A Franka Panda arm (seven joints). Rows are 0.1 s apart.
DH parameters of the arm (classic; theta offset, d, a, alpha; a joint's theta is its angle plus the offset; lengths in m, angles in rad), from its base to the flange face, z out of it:
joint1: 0 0.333 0 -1.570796
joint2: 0 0 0 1.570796
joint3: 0 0.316 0.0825 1.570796
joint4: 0 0 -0.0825 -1.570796
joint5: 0 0.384 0 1.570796
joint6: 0 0 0.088 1.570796
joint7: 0 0.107 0 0
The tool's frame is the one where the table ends.
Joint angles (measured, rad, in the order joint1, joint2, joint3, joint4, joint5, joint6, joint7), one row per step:
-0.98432 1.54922 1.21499 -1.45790 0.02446 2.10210 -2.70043
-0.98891 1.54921 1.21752 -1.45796 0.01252 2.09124 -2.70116
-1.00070 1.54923 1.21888 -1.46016 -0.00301 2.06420 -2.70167
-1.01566 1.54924 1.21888 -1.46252 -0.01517 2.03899 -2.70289
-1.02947 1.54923 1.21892 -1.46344 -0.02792 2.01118 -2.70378
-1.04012 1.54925 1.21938 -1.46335 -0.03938 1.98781 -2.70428
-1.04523 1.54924 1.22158 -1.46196 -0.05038 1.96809 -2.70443
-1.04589 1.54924 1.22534 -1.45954 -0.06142 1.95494 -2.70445
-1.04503 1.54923 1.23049 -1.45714 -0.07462 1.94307 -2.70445
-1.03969 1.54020 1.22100 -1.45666 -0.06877 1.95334 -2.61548
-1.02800 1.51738 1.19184 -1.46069 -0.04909 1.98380 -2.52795
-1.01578 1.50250 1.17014 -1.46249 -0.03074 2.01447 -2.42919
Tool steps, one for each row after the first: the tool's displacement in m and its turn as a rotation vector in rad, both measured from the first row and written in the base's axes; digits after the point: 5 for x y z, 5 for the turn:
-0.00103 -0.00190 0.00098 -0.00558 -0.00567 0.00996
-0.00471 -0.00640 0.00116 -0.00972 -0.00780 0.03104
-0.00868 -0.01332 0.00069 -0.01237 -0.00812 0.04635
-0.01271 -0.01989 0.00027 -0.01530 -0.00782 0.06401
-0.01593 -0.02514 0.00008 -0.01852 -0.00783 0.07919
-0.01791 -0.02742 0.00087 -0.02206 -0.00968 0.09503
-0.01847 -0.02762 0.00245 -0.02715 -0.01423 0.10816
-0.01862 -0.02681 0.00462 -0.03400 -0.02086 0.12230
-0.01766 -0.02679 0.00331 -0.04579 0.06958 0.09521
-0.01674 -0.02688 -0.00263 -0.06958 0.16941 0.05265
-0.01496 -0.02590 -0.00754 -0.08356 0.27553 0.00454

